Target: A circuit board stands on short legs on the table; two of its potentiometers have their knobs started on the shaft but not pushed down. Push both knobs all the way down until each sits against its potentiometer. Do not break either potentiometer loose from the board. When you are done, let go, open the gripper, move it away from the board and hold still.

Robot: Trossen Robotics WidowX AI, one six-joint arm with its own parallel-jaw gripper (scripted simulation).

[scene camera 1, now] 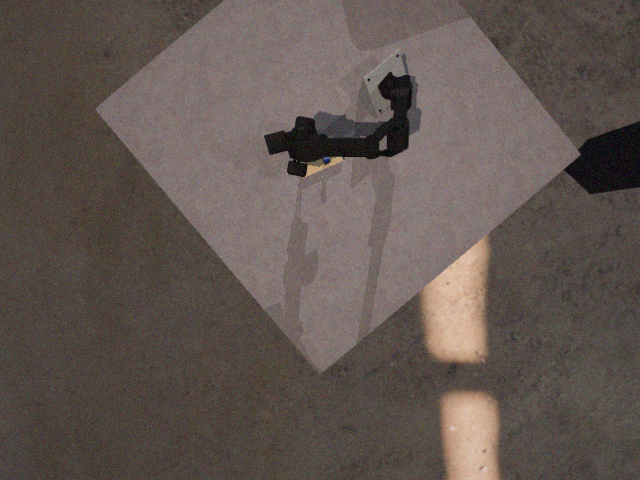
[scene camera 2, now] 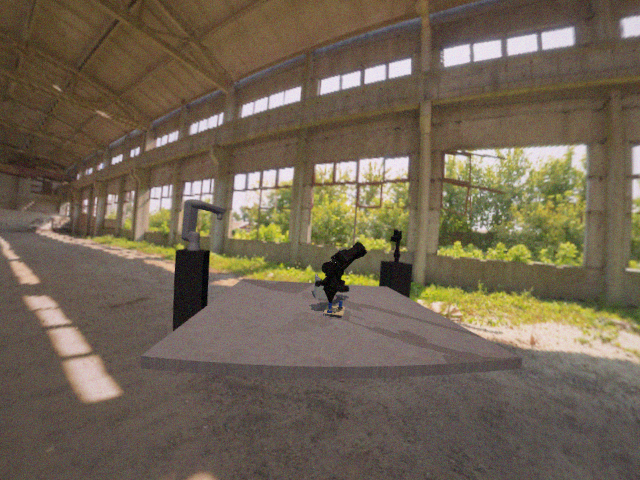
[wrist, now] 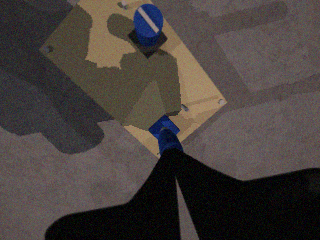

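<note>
Blue knob (wrist: pixel 148 27), seen. My gripper (wrist: pixel 170 154), seen too.
</note>
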